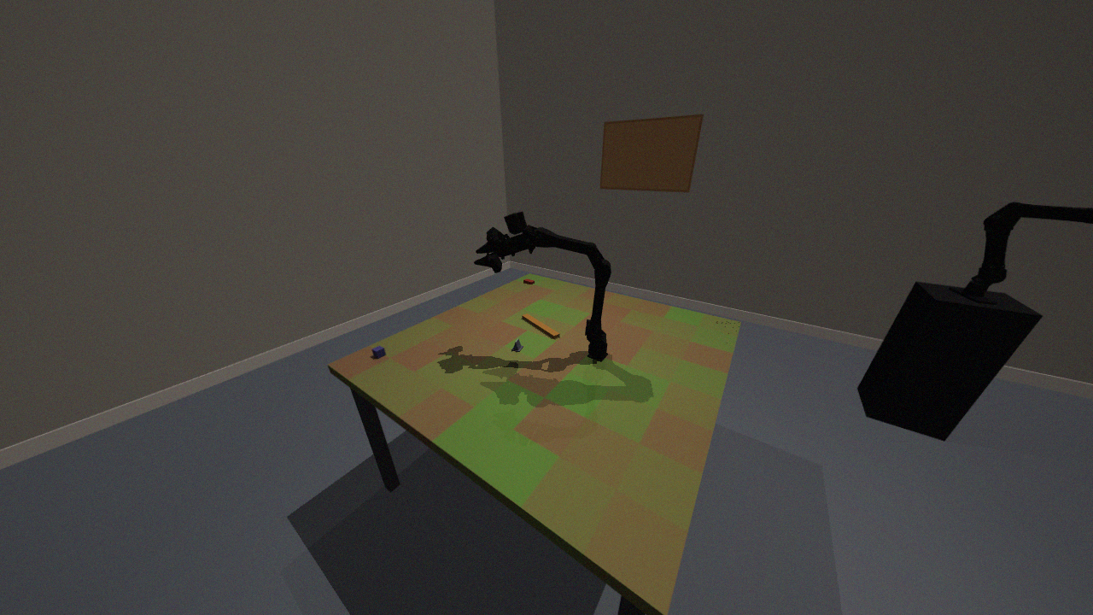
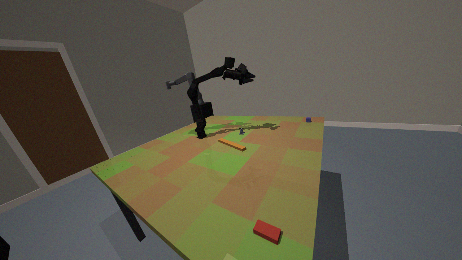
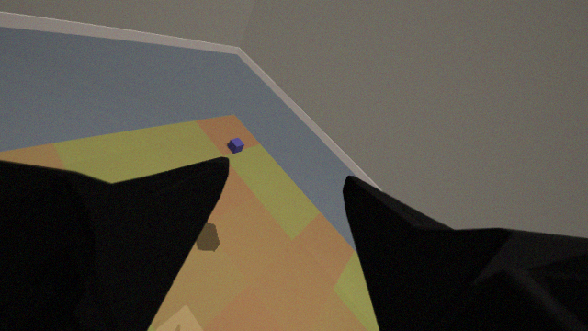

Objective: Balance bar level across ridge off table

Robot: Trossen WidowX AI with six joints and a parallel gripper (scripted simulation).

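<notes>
Right now my gripper tip is 80 mm past the orange bar, 280 mm to the left of it and 390 mm above it. The rest, counted from my gripper tip: red block: 320 mm ahead, 720 mm to the right, 390 mm below; then blue cube: 320 mm ahead, 280 mm to the left, 380 mm below.
</notes>
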